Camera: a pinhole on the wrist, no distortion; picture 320 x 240 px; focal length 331.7 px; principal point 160.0 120.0 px. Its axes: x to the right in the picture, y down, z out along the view. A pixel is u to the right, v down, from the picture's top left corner.
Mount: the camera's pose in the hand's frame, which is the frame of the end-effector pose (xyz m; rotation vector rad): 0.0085 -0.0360 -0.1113 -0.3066 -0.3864 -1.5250
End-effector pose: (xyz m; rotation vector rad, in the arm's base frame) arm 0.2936 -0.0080 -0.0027 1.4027 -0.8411 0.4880
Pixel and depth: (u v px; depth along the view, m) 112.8 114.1 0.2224
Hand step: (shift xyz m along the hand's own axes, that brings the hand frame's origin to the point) -0.0074 0.0876 0.0756
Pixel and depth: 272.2 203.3 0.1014
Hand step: 0.0287 -0.0229 -0.0039
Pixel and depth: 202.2 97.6 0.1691
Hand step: -0.0118 0.0166 0.0500
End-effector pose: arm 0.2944 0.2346 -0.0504 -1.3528 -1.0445 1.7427
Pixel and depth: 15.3 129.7 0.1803
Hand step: 0.0037 0.1124 0.0179
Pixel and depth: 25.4 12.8 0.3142
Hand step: -0.1103 0.2108 0.1129
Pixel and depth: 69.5 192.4 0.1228
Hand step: 0.0285 0.0476 -0.0136
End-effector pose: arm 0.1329 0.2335 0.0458 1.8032 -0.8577 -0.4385
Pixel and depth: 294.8 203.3 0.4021
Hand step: 0.0889 -0.0087 0.3262
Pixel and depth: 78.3 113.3 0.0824
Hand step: 0.0023 0.0175 -0.0457
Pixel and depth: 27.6 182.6 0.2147
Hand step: 0.0371 0.1344 0.0475
